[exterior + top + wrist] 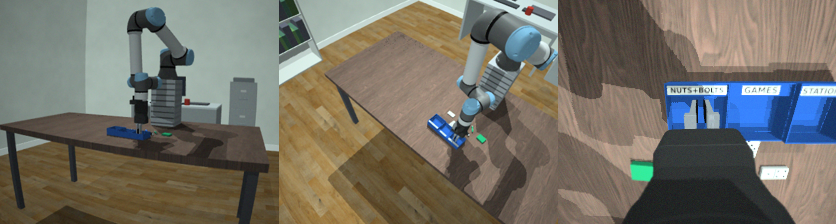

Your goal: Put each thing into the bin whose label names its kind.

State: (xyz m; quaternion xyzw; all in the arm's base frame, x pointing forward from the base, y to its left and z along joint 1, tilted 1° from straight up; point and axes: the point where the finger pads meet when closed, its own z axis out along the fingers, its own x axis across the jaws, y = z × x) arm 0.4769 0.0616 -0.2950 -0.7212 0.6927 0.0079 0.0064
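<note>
My gripper is now 140 mm past the green block, 110 mm to the right of it and 30 mm above it. Also, from my hand: blue cylinder 140 mm behind, 40 mm to the right, 30 mm below; then blue three-part bin 10 mm behind, 80 mm to the right, 20 mm below; then black cylinder 100 mm behind, 10 mm to the left, 30 mm below.
</note>
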